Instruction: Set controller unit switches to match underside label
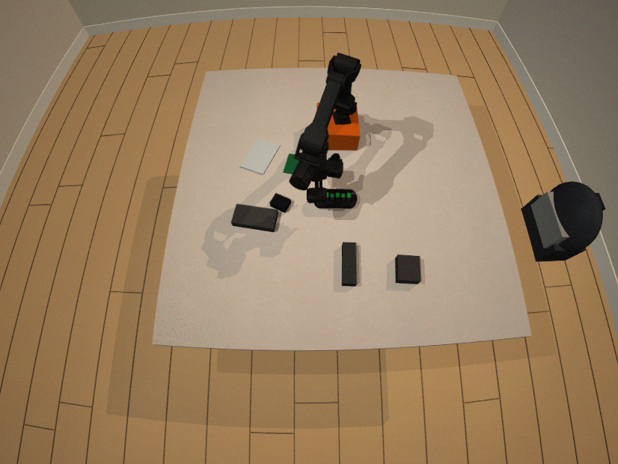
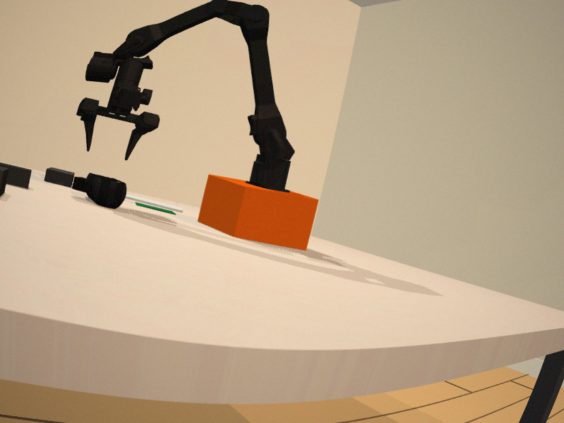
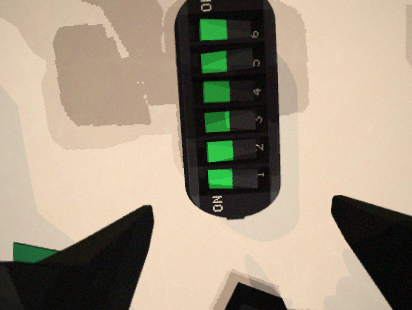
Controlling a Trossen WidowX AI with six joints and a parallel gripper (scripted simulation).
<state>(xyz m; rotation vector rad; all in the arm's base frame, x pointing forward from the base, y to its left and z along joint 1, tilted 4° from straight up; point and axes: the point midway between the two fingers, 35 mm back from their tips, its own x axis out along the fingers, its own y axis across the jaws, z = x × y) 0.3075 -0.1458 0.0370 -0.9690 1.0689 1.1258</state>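
Right now my gripper tip is 10 mm past the black cube, 140 mm to the left of it and 70 mm above it. Round my gripper tip: black bar: 260 mm ahead, 60 mm to the left, 70 mm below; flat grey box: 40 mm ahead, 240 mm to the right, 70 mm below; green card: 180 mm behind, 70 mm to the right, 90 mm below.
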